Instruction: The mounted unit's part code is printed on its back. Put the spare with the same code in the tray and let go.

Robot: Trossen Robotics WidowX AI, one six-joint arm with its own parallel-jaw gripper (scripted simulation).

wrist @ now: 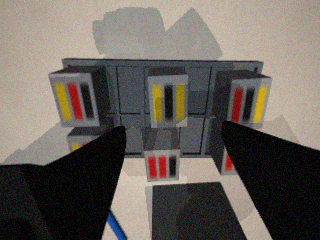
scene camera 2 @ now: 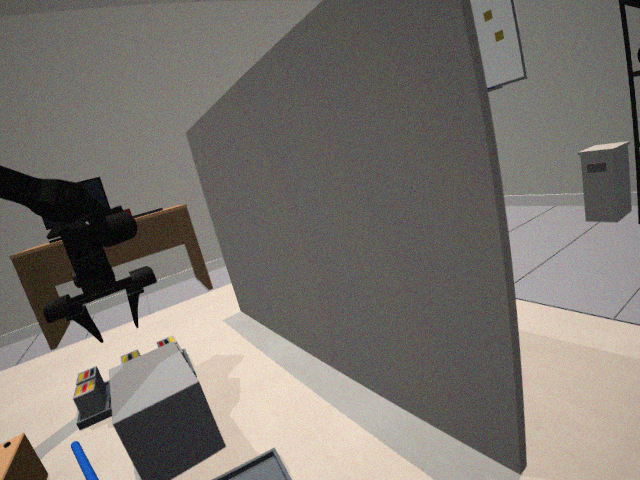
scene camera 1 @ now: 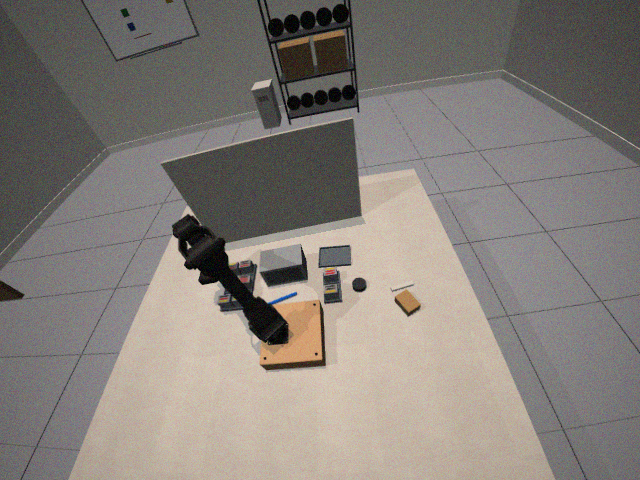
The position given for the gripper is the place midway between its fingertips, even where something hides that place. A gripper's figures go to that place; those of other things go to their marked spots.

Scene:
The gripper (scene camera 2: 120, 334): 0.73 m from the lens. A tall grey panel (scene camera 2: 352, 176): 0.35 m from the lens.

